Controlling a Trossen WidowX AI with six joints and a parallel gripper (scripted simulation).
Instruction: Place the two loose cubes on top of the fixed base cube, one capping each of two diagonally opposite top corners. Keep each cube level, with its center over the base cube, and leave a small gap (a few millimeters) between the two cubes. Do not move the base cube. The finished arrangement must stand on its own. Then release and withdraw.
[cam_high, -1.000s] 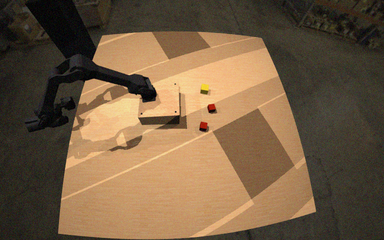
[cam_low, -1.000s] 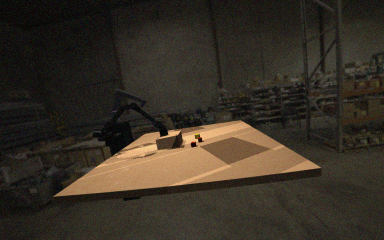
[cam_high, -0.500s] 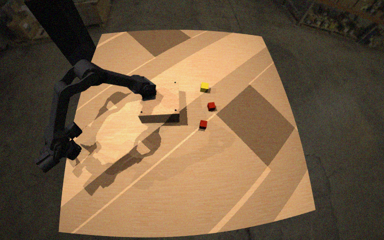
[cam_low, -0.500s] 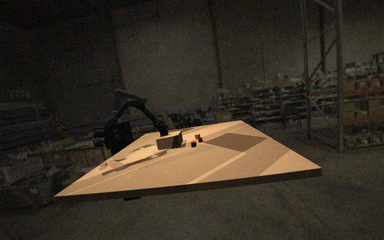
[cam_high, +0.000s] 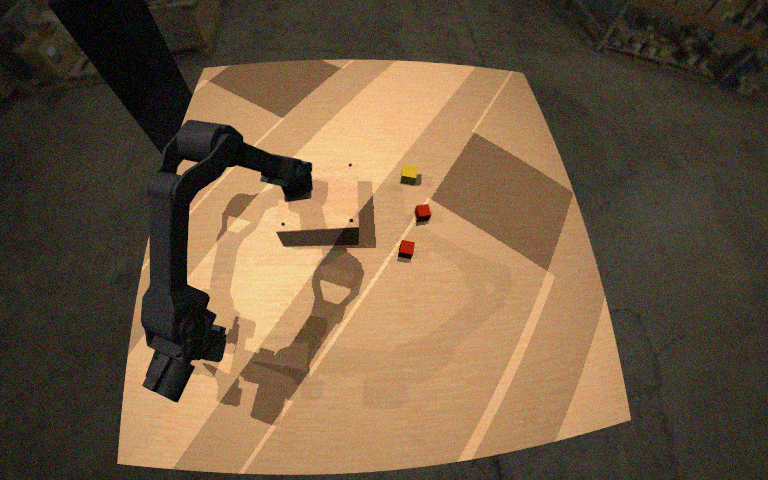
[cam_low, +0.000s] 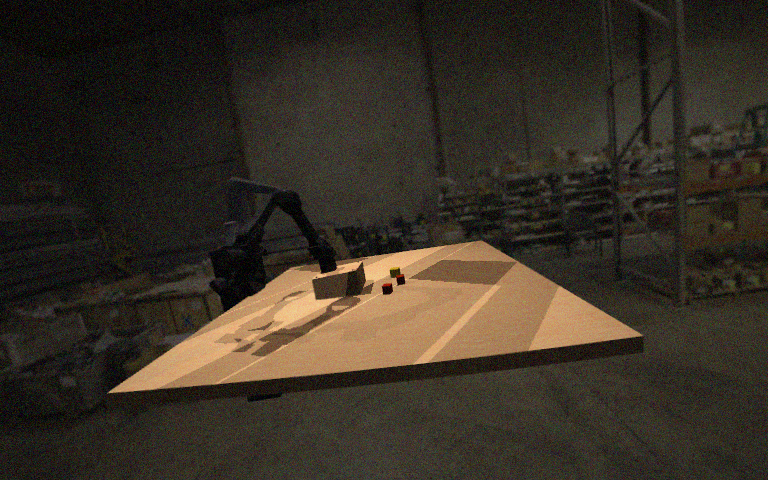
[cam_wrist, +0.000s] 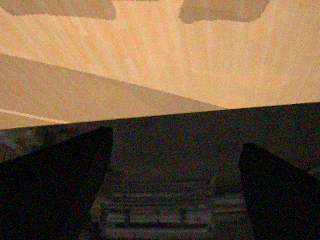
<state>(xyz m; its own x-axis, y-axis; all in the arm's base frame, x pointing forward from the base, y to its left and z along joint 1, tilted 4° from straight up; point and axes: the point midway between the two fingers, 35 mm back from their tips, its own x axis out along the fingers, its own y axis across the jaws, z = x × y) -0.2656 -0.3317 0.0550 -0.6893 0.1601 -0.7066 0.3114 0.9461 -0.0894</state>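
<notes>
My gripper tip is now 590 mm short of the yellow cube, 380 mm to the right of it and 100 mm above it.
</notes>
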